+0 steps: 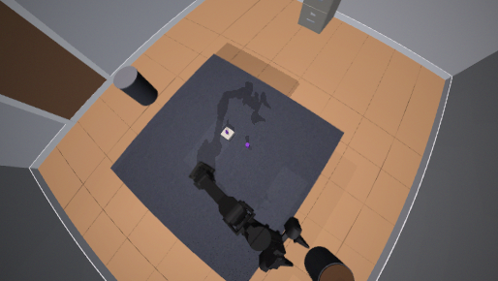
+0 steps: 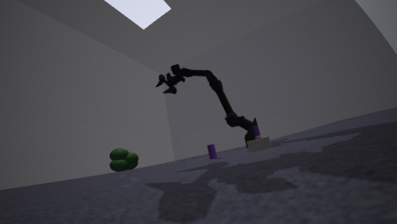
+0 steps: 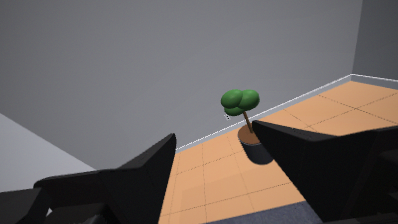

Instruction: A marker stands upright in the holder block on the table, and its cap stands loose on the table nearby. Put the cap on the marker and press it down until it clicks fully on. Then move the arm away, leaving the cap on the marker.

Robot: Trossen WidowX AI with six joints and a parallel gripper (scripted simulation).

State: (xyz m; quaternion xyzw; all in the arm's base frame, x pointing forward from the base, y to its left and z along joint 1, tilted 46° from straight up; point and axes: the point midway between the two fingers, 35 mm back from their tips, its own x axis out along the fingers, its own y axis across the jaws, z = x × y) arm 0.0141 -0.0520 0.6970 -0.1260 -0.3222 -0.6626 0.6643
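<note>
My gripper tip is now 340 mm short of the purple marker cap, 400 mm to the right of it and 520 mm above it. Round my gripper tip: holder block: 360 mm ahead, 570 mm to the left, 530 mm below.
</note>
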